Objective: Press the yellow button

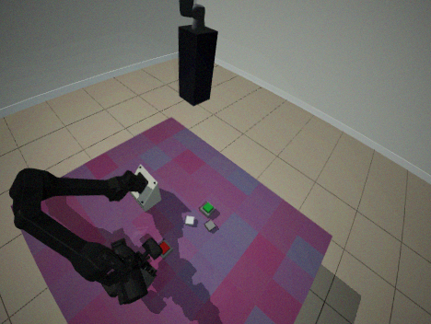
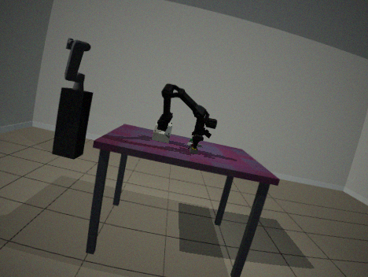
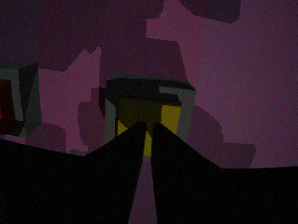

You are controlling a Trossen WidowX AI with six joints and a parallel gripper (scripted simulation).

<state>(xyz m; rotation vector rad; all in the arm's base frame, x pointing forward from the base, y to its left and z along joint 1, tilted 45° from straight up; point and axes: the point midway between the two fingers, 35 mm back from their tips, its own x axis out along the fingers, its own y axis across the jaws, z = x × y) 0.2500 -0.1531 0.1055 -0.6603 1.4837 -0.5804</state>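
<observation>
Right now the yellow button is 10 mm below my gripper tip. From my gripper tip the other things lie so: grey block 50 mm ahead, 300 mm to the left, 20 mm below; then red button 110 mm to the left; then white block 20 mm behind, 250 mm to the left, 20 mm below.
</observation>
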